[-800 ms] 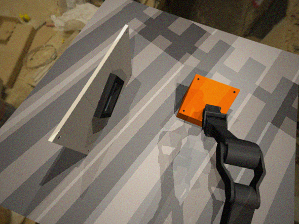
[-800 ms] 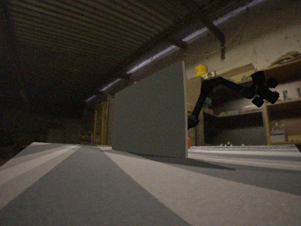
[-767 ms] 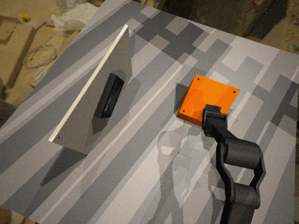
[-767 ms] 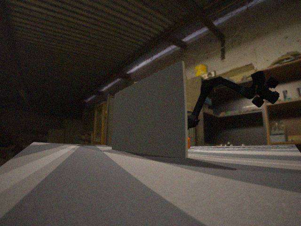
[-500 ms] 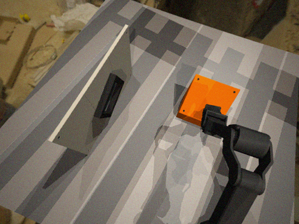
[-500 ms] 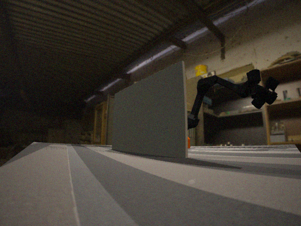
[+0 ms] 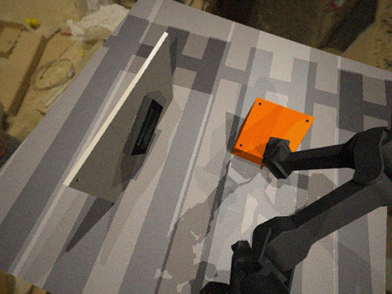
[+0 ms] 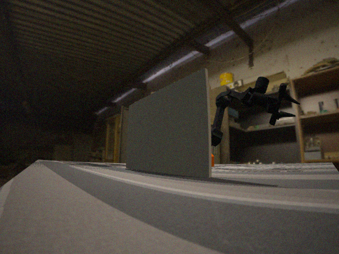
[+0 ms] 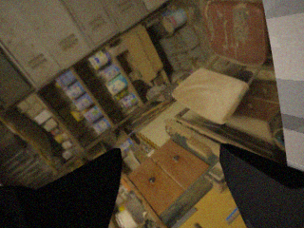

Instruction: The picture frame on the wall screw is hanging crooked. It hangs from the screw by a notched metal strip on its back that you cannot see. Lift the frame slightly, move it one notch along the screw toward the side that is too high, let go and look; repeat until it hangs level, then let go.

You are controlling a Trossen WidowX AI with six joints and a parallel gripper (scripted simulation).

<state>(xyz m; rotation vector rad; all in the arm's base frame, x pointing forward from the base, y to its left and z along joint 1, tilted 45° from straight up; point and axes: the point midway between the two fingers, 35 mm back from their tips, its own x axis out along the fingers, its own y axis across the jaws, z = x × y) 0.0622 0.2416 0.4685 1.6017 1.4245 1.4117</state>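
Right now the picture frame is 37 cm ahead of my gripper tip, 45 cm to the right of it and 8 cm below it. Round my gripper tip: grey wall panel (38 cm ahead, 46 cm to the right, 9 cm below).
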